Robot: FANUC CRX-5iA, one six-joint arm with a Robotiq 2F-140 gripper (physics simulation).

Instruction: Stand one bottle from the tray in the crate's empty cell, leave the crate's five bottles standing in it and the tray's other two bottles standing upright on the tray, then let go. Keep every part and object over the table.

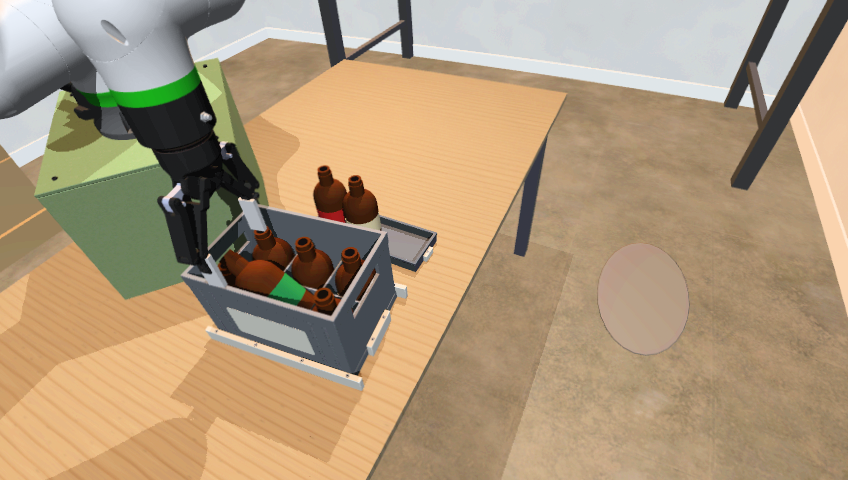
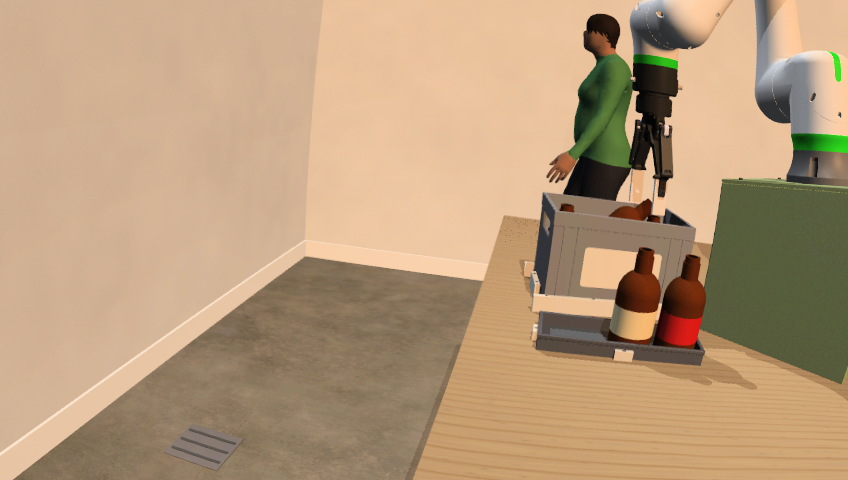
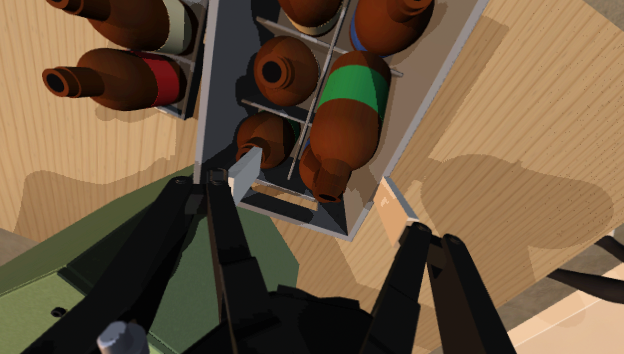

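Seen in the pictures: gripper, fingertip midpoint: (image 1: pixel 239 254) (image 2: pixel 645 207) (image 3: pixel 320 175); arm's base, origin of the base link: (image 2: pixel 821 183).
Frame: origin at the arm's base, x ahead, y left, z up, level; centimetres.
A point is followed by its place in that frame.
The grey crate (image 1: pixel 333 343) {z -18.9, x 52.5, y -18.8 cm} (image 2: pixel 565 261) {z -20.8, x 49.6, y -0.6 cm} (image 3: pixel 225 65) {z -14.9, x 38.3, y -2.1 cm} holds several brown bottles standing in its cells. A green-labelled bottle (image 1: pixel 258 277) {z -13.0, x 38.4, y -16.1 cm} (image 2: pixel 627 212) {z -13.2, x 37.2, y -13.0 cm} (image 3: pixel 350 125) {z -12.9, x 38.4, y -14.7 cm} lies tilted across the standing bottles, along one long wall, its neck towards the end near the robot base and over another bottle (image 3: pixel 309 162) {z -18.0, x 31.5, y -13.1 cm}, which it partly hides. My gripper (image 1: pixel 234 242) {z -12.0, x 33.2, y -14.1 cm} (image 2: pixel 648 193) {z -12.0, x 33.2, y -14.1 cm} (image 3: pixel 320 175) {z -12.0, x 33.2, y -14.1 cm} is open and empty, at that end of the crate by the tilted bottle's neck. The red-labelled bottle (image 1: pixel 329 196) {z -18.9, x 32.2, y 10.7 cm} (image 2: pixel 682 303) {z -20.5, x 31.7, y 16.6 cm} (image 3: pixel 125 80) {z -18.7, x 31.5, y 10.5 cm} and cream-labelled bottle (image 1: pixel 360 206) {z -18.7, x 40.2, y 10.1 cm} (image 2: pixel 636 297) {z -20.5, x 39.4, y 16.0 cm} (image 3: pixel 135 22) {z -18.7, x 38.0, y 9.5 cm} stand upright on the tray (image 1: pixel 410 237) {z -29.4, x 48.0, y 15.4 cm} (image 2: pixel 571 343) {z -28.3, x 48.4, y 17.2 cm}.
Pale strips (image 1: pixel 285 356) {z -26.9, x 42.1, y -20.6 cm} (image 2: pixel 571 303) {z -27.8, x 47.4, y 0.5 cm} are fixed to the wooden table (image 1: pixel 416 130) {z -29.9, x 29.1, y 59.0 cm} (image 2: pixel 565 410) {z -29.9, x 49.8, y 35.0 cm} around the crate. The green robot pedestal (image 1: pixel 172 237) (image 2: pixel 773 255) {z -12.8, x 13.3, y 9.7 cm} stands close to the crate's end. A person in green (image 2: pixel 604 113) is beyond the table.
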